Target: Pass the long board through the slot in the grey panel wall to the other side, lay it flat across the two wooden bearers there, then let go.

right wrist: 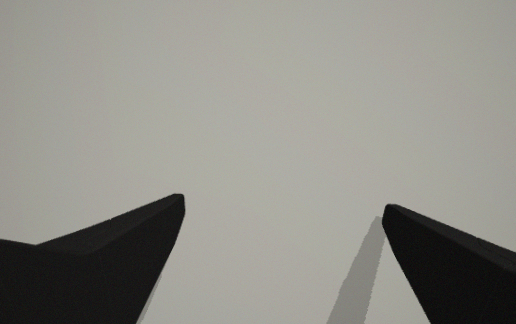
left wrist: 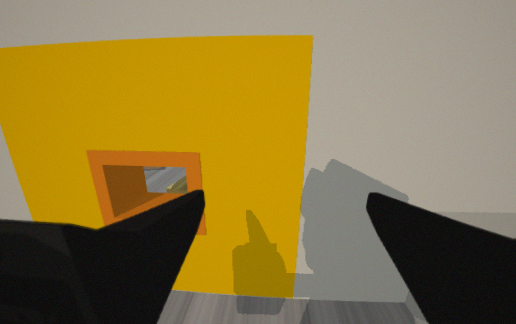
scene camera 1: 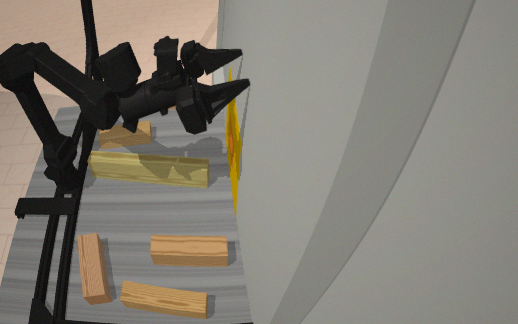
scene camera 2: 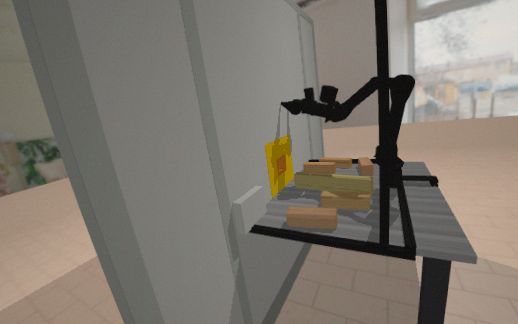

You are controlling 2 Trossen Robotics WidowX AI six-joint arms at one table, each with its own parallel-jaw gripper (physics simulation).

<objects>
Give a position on a yellow plate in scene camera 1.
231,107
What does my right gripper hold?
Nothing.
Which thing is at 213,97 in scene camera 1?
My right gripper.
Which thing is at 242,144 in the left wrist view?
A yellow plate.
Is my left gripper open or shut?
Open.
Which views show my left gripper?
The left wrist view only.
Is my right gripper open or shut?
Open.
</objects>
